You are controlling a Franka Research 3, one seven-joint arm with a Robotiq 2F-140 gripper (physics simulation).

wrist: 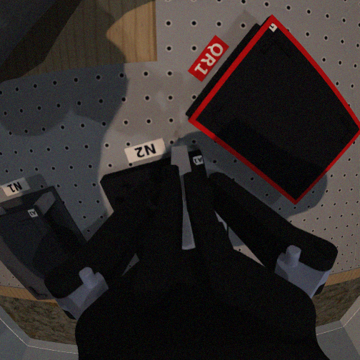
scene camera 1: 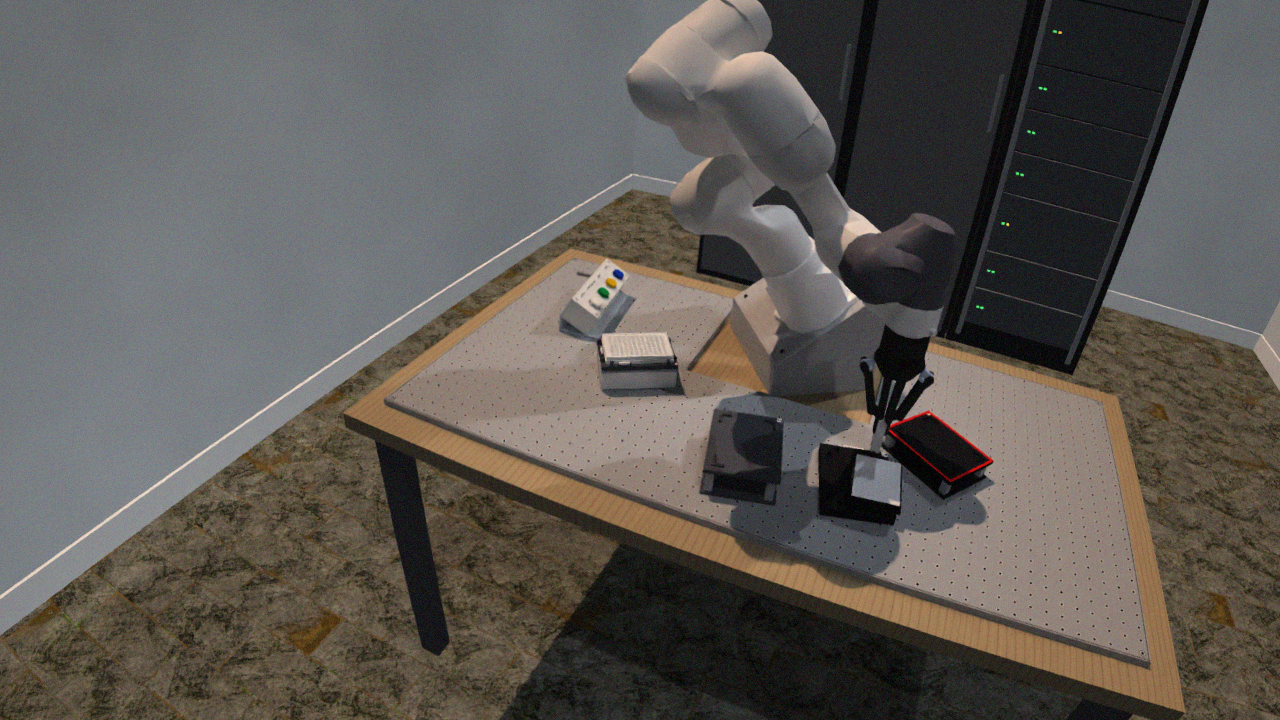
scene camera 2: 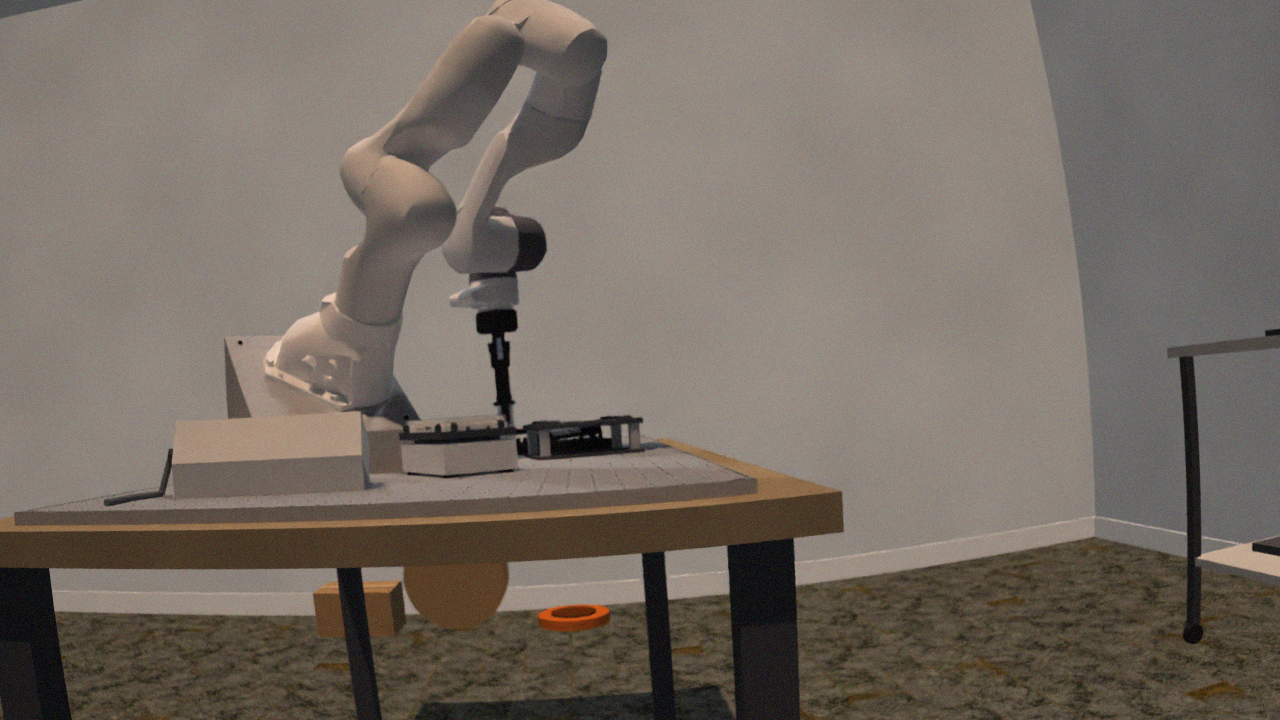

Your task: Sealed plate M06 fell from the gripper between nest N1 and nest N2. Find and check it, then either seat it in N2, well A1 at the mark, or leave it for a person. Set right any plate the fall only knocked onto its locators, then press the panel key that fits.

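Note:
My gripper point(scene camera 1: 878, 449) point(scene camera 2: 508, 420) point(wrist: 179, 157) is shut and empty, fingers pointing down at the back edge of nest N2. Nest N2 point(scene camera 1: 835, 472) point(wrist: 122, 184) is black, with its A1 mark point(wrist: 198, 160) beside the fingertips. A plate with a pale grey face point(scene camera 1: 877, 479) lies over the front right part of N2 in scene camera 1; the fingers mostly hide it in the wrist view. I cannot tell if it sits level. Dark nest N1 point(scene camera 1: 742, 447) point(wrist: 40, 235) stands left of N2. The key panel point(scene camera 1: 586, 307) point(scene camera 2: 268, 452) has green, yellow and blue keys.
The red-rimmed black tray point(scene camera 1: 971, 471) point(wrist: 242, 160) stands close right of N2, beside the QR1 label point(wrist: 208, 58). A white block point(scene camera 1: 638, 376) point(scene camera 2: 460, 454) bears a white-topped plate point(scene camera 1: 637, 346) between the panel and N1. The arm's base point(scene camera 1: 787, 353) stands behind the nests.

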